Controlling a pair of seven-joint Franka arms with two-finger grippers.
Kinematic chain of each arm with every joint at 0, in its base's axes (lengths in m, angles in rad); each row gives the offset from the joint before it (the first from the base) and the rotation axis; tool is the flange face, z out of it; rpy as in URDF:
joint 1: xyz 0 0 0.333 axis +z
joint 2: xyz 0 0 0 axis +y
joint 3: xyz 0 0 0.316 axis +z
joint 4: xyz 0.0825 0 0 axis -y
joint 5: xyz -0.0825 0 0.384 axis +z
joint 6: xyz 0 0 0 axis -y
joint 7: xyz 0.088 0 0 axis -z
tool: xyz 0 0 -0.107 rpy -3.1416 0 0
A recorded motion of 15 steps. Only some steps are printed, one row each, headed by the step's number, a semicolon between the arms.
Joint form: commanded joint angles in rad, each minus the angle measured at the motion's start. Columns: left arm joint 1, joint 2, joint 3, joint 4, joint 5, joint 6, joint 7; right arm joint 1, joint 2, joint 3, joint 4, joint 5, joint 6, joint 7.
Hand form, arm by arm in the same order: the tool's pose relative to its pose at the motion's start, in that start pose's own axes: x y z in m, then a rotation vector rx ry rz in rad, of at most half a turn. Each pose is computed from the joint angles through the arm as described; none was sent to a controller.
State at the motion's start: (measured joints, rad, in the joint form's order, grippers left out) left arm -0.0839 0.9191 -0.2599 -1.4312 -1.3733 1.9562 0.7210; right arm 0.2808 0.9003 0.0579 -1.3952 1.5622 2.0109 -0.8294
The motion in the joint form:
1: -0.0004 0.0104 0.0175 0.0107 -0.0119 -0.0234 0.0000; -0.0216 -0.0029 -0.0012 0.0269 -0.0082 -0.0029 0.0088
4: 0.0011 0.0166 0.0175 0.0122 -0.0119 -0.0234 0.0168; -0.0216 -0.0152 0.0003 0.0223 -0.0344 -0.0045 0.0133
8: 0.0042 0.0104 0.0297 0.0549 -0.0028 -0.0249 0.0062; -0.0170 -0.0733 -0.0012 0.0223 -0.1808 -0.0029 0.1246
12: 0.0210 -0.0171 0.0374 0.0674 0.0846 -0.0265 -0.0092; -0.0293 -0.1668 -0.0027 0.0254 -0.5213 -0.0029 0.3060
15: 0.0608 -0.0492 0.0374 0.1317 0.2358 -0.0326 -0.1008; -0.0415 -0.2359 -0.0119 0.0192 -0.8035 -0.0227 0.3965
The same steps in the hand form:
1: 0.0024 -0.0052 -0.0062 -0.0115 0.0018 -0.0068; 0.0147 -0.0079 -0.0162 0.0011 0.0233 -0.0165
4: 0.0022 -0.0090 -0.0065 -0.0117 0.0028 0.0050; 0.0145 -0.0140 -0.0169 -0.0112 0.0062 -0.0301
8: 0.0172 0.0081 -0.0206 -0.0020 0.0233 0.0408; 0.0196 -0.0488 -0.0243 -0.0987 -0.0671 -0.0352
12: 0.0242 0.0232 -0.0415 0.0663 0.0013 0.0886; 0.0282 -0.0964 -0.0541 -0.3452 -0.1839 -0.0799
15: 0.0436 0.0582 -0.0838 0.1785 -0.0090 0.1236; 0.0314 -0.1237 -0.0856 -0.5719 -0.2652 -0.1482

